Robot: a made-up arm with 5 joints. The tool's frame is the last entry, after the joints.
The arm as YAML. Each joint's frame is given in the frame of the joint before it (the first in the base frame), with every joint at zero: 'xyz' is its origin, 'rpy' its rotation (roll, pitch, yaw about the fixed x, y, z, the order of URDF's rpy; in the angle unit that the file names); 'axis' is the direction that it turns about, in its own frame. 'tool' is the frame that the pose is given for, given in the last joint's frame.
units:
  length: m
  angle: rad
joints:
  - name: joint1
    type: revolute
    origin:
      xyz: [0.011, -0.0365, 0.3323]
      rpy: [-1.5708, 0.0, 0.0]
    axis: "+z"
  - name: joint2
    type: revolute
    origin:
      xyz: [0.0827, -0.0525, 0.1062]
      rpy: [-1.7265, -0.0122, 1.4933]
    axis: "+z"
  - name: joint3
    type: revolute
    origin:
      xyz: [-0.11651, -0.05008, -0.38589]
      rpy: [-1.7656, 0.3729, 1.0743]
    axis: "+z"
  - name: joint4
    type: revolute
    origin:
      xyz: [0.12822, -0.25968, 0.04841]
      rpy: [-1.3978, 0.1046, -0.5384]
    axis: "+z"
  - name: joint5
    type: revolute
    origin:
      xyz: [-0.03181, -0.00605, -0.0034]
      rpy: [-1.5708, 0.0, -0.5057]
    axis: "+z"
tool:
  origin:
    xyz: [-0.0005, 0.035, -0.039]
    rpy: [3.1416, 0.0, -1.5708]
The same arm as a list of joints. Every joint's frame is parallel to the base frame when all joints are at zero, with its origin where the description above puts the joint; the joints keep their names.
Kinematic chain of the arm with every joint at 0, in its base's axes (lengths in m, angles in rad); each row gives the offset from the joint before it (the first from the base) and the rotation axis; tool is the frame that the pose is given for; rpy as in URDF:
joint1: xyz 0.011 -0.0365 0.3323 axis +y
joint2: xyz 0.0827 0.1062 0.0525 axis -0.984783 -0.155097 -0.078399
joint3: xyz 0.3632 0.1079 0.1464 axis 0.171196 -0.383392 0.907581
joint4: xyz -0.1422 -0.2554 -0.0277 axis 1 -0.0001 0
joint5: xyz -0.0034 0.0249 0.0207 axis 0 0.0001 -1
tool: xyz -0.035 0.0005 0.039 rpy 0.0001 0 -0.0001

